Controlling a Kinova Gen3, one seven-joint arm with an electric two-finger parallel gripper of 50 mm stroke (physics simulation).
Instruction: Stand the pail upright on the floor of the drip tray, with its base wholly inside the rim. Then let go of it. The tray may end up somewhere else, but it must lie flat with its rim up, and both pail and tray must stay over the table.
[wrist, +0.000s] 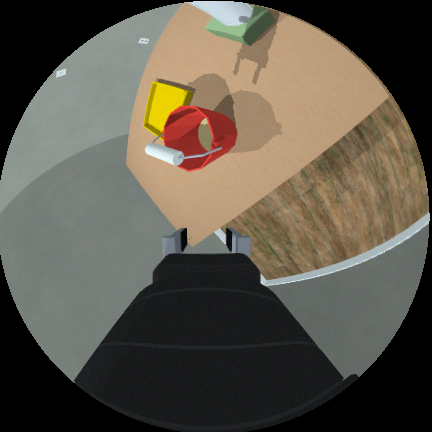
Labels:
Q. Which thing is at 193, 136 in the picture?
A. A red pail.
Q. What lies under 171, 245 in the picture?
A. My gripper.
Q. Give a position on a yellow drip tray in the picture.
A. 163, 98

